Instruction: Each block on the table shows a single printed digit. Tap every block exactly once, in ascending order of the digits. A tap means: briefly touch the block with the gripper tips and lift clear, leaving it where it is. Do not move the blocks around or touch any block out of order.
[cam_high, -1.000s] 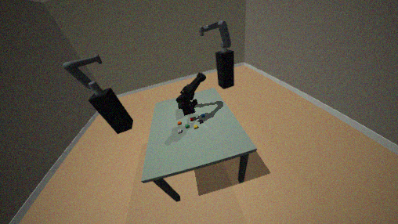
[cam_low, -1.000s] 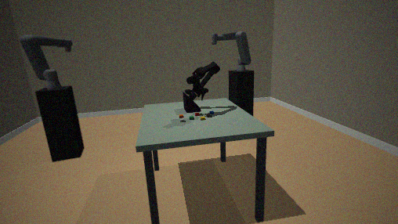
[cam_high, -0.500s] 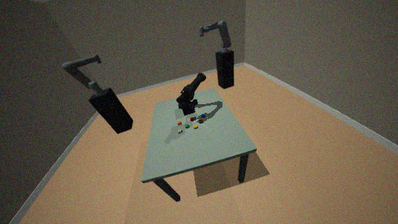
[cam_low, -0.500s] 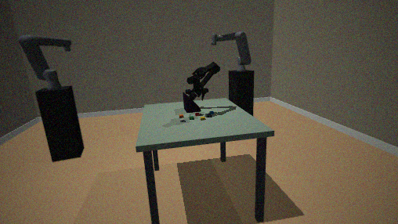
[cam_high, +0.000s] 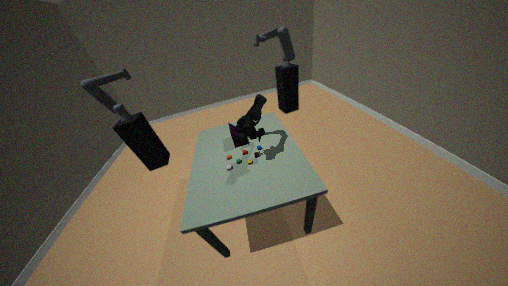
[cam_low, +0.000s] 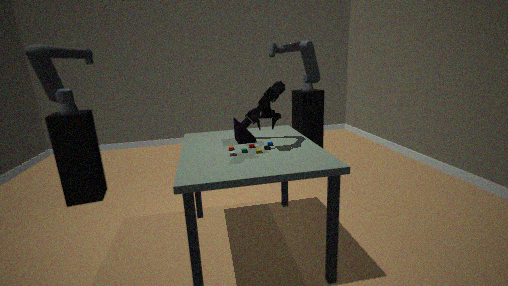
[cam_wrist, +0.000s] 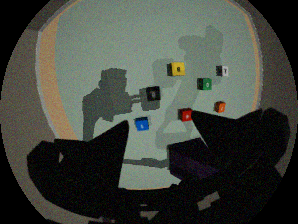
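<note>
My gripper tip is 15 cm to the left of the green block and 12 cm above it. Also, from my gripper tip: yellow block: 6 cm ahead, 8 cm to the right, 12 cm below; dark block: 1 cm ahead, 12 cm below; blue block: 6 cm behind, 5 cm to the left, 12 cm below.
</note>
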